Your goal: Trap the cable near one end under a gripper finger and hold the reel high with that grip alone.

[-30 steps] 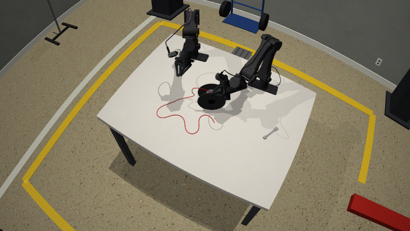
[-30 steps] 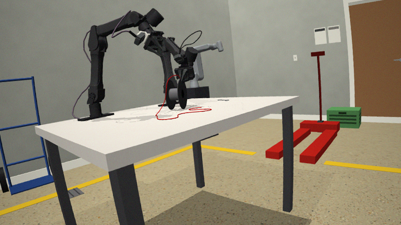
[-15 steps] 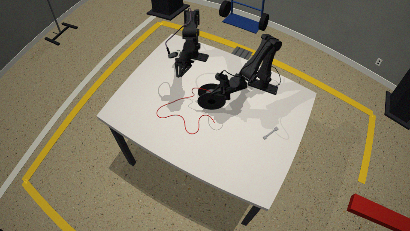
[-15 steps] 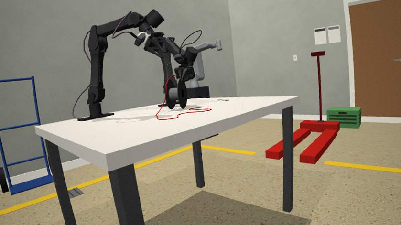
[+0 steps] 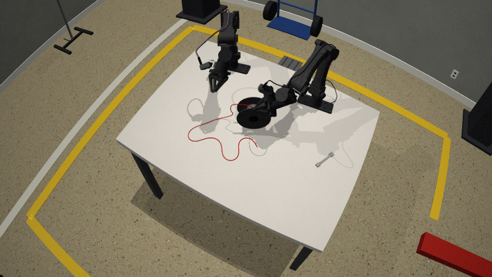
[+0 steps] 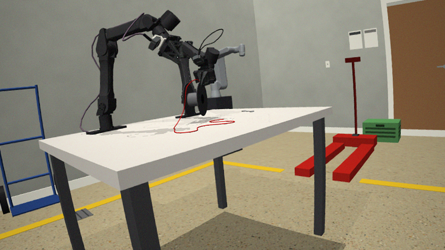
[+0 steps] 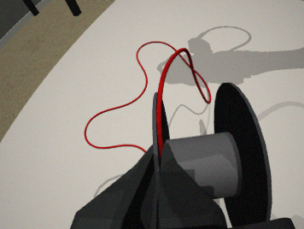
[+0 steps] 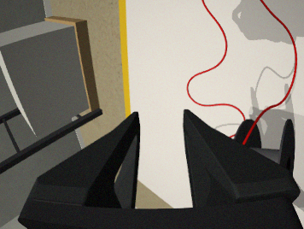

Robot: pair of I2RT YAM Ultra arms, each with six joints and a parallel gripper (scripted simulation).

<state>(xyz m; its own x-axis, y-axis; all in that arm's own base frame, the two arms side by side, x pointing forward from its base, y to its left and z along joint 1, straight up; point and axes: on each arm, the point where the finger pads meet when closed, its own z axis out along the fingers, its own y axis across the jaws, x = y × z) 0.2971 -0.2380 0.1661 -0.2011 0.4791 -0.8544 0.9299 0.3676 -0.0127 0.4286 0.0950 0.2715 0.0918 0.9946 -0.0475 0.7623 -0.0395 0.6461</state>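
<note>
My left gripper is now 60 mm above the black reel, 30 mm past it and 20 mm to the left of it. From my left hand the other things lie so: small grey dumbbell-shaped part 370 mm to the left, 160 mm below, 40 mm behind.
</note>
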